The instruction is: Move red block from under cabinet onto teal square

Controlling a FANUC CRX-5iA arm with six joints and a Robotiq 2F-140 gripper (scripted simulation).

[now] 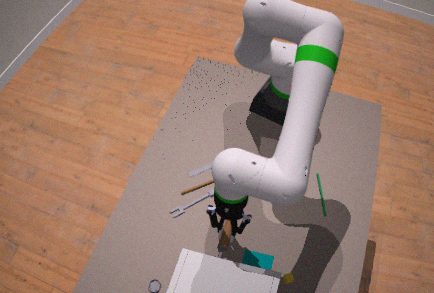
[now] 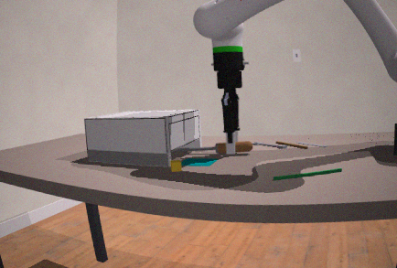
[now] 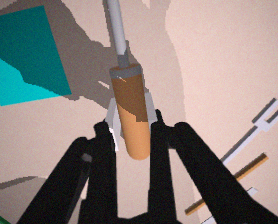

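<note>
Now: the teal square 13 cm to the left of my hand, 4 cm below it and 4 cm ahead of it. Round my hand: long-handled tool (12 cm ahead, 7 cm to the left, 2 cm below); wrench (16 cm to the right, 6 cm behind, 3 cm below); wooden stick (16 cm to the right, 15 cm behind, 3 cm below).
</note>
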